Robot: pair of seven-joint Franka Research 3 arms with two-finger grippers.
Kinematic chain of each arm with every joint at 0, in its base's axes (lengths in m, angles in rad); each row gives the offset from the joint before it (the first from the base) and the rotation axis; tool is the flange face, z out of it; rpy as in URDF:
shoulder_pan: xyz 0 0 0.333 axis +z
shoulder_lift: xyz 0 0 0 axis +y
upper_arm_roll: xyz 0 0 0.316 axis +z
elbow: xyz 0.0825 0 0 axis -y
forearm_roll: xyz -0.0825 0 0.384 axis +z
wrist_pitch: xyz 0 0 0 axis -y
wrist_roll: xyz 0.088 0 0 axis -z
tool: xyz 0 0 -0.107 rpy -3.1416 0 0
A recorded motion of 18 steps. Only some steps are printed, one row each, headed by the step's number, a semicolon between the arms.
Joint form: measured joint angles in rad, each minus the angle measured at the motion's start. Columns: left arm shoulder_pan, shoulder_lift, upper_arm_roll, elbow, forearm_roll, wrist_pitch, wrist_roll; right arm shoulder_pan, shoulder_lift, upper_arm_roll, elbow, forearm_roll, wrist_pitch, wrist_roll.
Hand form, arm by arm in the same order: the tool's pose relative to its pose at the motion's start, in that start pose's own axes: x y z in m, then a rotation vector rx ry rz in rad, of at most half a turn. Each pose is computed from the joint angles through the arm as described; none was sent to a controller.
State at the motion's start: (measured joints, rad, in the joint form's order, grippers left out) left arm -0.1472 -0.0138 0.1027 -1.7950 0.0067 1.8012 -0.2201; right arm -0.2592 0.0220 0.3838 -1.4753 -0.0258 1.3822 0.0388
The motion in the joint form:
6: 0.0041 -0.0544 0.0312 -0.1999 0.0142 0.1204 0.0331; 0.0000 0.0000 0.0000 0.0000 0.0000 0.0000 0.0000
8: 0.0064 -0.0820 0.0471 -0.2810 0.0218 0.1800 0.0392; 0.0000 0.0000 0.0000 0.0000 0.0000 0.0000 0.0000
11: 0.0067 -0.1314 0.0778 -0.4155 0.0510 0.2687 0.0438; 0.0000 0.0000 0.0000 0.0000 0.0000 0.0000 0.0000
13: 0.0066 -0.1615 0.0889 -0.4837 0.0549 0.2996 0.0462; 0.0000 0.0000 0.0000 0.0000 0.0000 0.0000 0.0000
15: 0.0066 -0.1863 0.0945 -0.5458 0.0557 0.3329 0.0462; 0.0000 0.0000 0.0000 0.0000 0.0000 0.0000 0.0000
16: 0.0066 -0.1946 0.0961 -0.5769 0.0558 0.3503 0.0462; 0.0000 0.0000 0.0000 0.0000 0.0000 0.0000 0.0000
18: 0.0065 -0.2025 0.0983 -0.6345 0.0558 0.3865 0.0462; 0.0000 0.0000 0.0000 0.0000 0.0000 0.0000 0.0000
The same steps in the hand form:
6: -0.0205 -0.0256 0.0553 0.0107 -0.0242 0.0040; 0.0000 0.0000 0.0000 0.0000 0.0000 0.0000
8: -0.0307 -0.0378 0.0740 0.0111 -0.0185 -0.0036; 0.0000 0.0000 0.0000 0.0000 0.0000 0.0000
11: -0.0520 -0.0585 0.1041 0.0235 -0.0141 -0.0125; 0.0000 0.0000 0.0000 0.0000 0.0000 0.0000
13: -0.0665 -0.0656 0.1182 0.0199 -0.0228 -0.0163; 0.0000 0.0000 0.0000 0.0000 0.0000 0.0000
15: -0.0799 -0.0692 0.1319 0.0144 -0.0282 -0.0186; 0.0000 0.0000 0.0000 0.0000 0.0000 0.0000
16: -0.0865 -0.0702 0.1405 0.0128 -0.0340 -0.0186; 0.0000 0.0000 0.0000 0.0000 0.0000 0.0000
18: -0.0987 -0.0714 0.1593 0.0112 -0.0481 -0.0178; 0.0000 0.0000 0.0000 0.0000 0.0000 0.0000

